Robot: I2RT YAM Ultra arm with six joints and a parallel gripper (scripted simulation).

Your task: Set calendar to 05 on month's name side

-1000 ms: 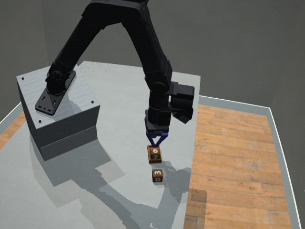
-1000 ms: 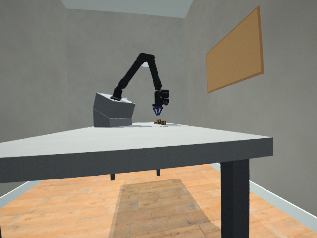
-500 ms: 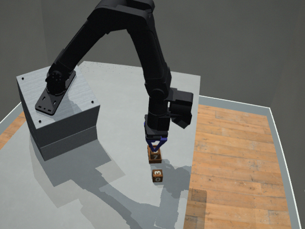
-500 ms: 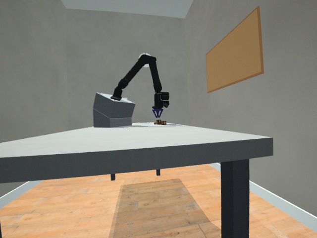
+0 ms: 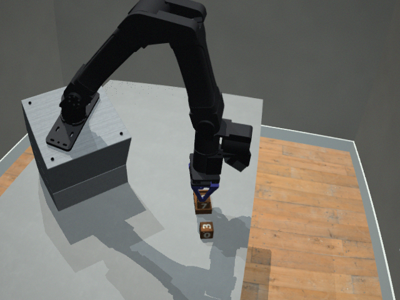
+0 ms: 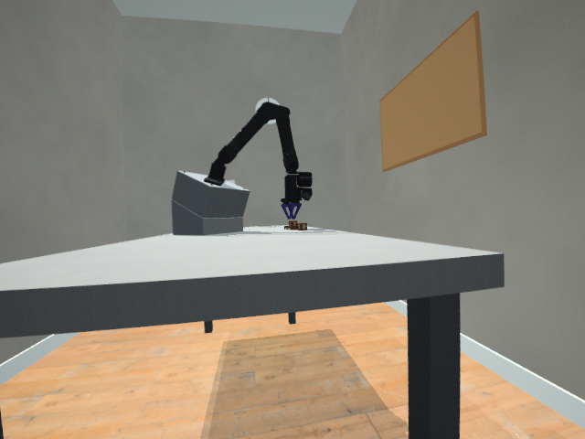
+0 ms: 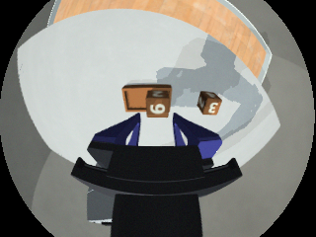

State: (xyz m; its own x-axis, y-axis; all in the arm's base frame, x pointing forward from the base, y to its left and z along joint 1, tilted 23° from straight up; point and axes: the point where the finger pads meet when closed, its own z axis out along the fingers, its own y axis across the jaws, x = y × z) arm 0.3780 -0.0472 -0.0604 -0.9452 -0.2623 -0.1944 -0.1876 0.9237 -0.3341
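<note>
Now: the brown tray 50 mm below my hand and 20 mm to the left of it. From my hand the other things lie so: brown wooden cube 90 mm to the right, 40 mm below, 20 mm ahead.
</note>
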